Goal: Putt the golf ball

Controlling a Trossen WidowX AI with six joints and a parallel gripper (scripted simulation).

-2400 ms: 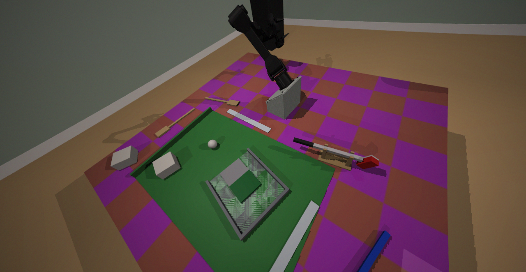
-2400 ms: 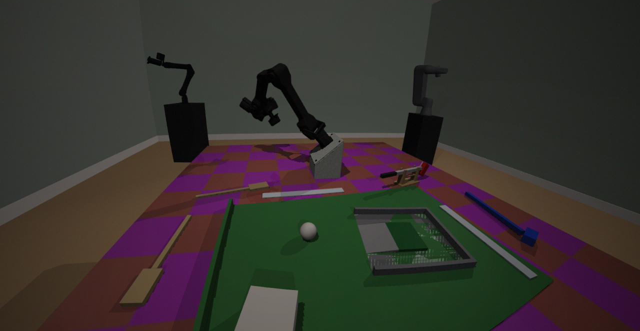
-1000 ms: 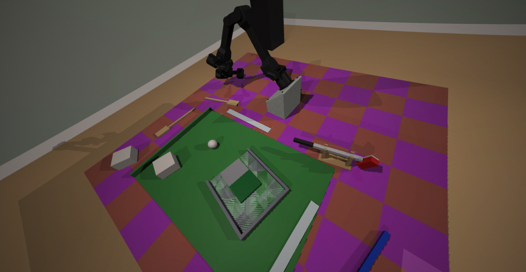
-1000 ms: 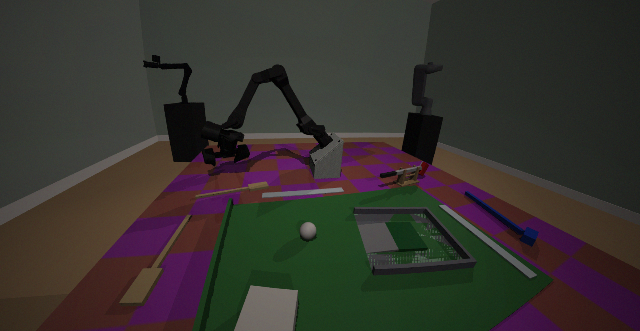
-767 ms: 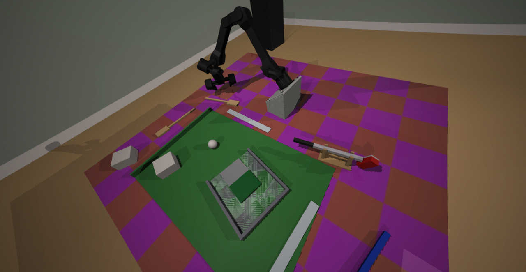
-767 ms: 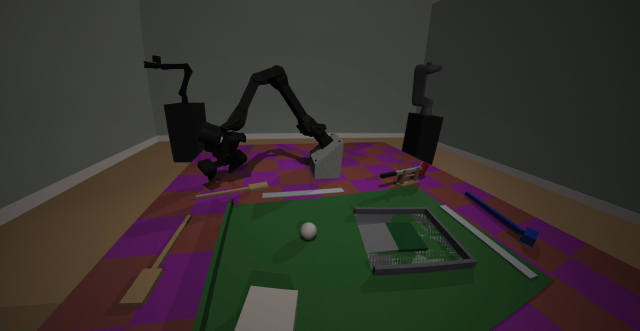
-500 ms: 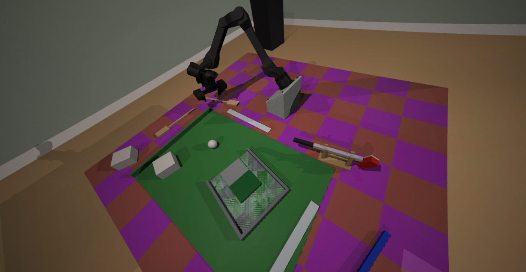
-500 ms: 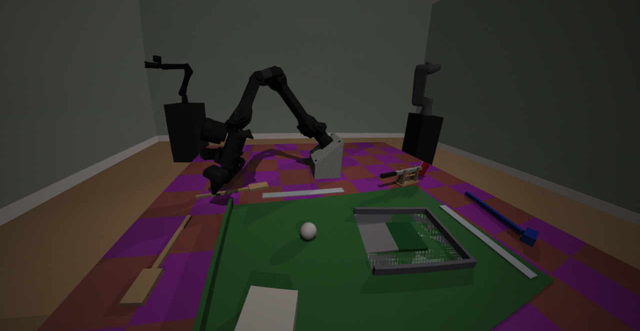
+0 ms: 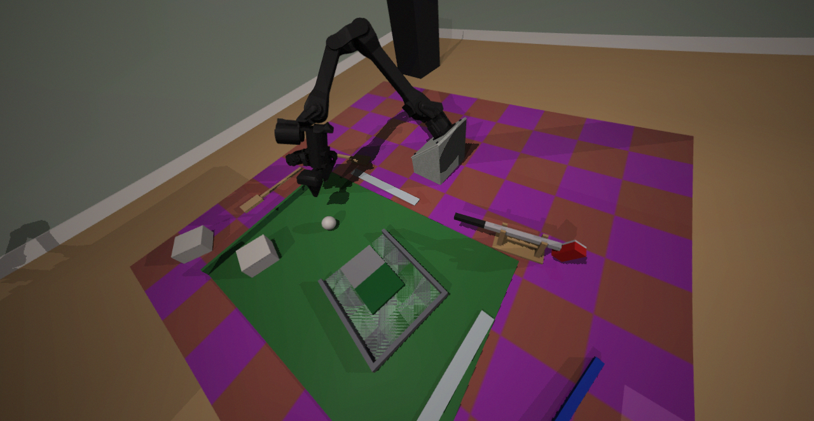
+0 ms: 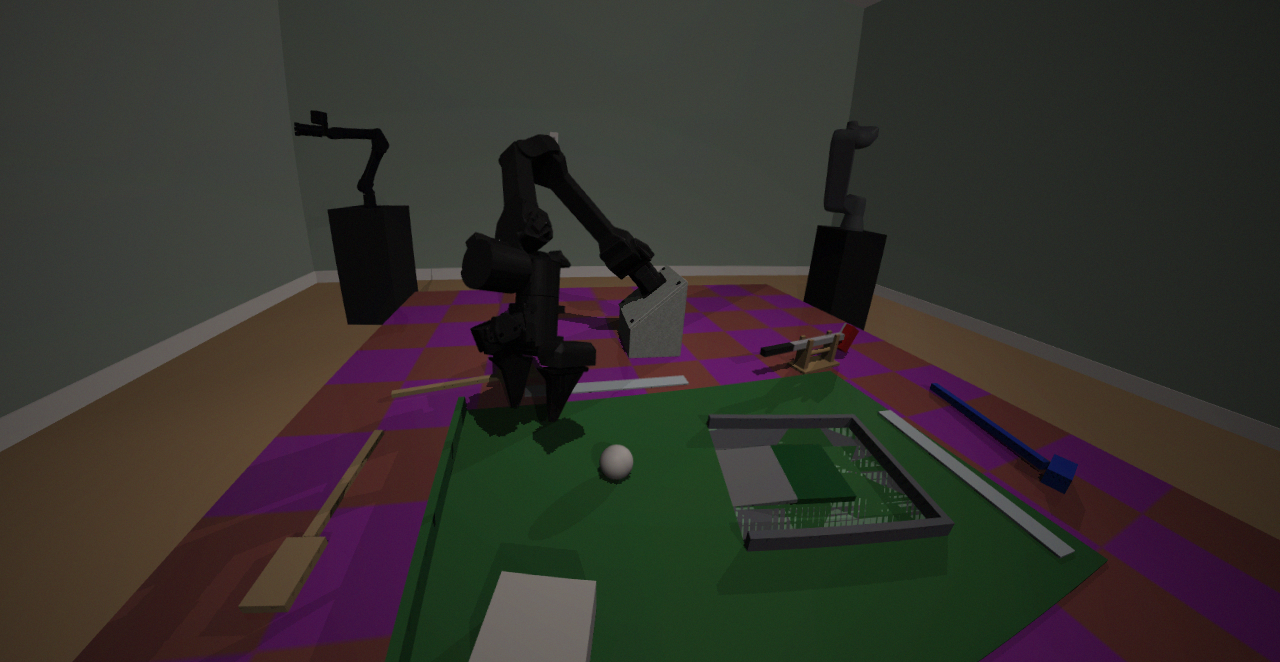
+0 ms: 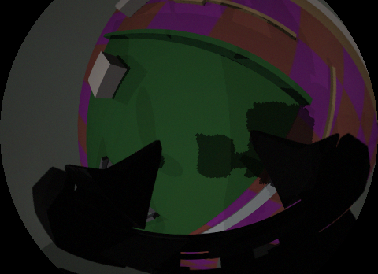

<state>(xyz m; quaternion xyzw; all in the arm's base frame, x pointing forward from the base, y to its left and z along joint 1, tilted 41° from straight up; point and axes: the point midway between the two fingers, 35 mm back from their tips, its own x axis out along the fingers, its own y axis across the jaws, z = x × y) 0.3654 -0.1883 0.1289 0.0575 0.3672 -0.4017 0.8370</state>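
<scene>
My gripper tip is 6 cm short of the white golf ball, 11 cm to the right of it and 3 cm above it. Round my gripper tip: grey frame (9 cm ahead, 39 cm to the left, 5 cm below); then blue putter (7 cm ahead, 77 cm to the left, 4 cm below); then wooden rack (22 cm behind, 58 cm to the left, 3 cm below).
</scene>
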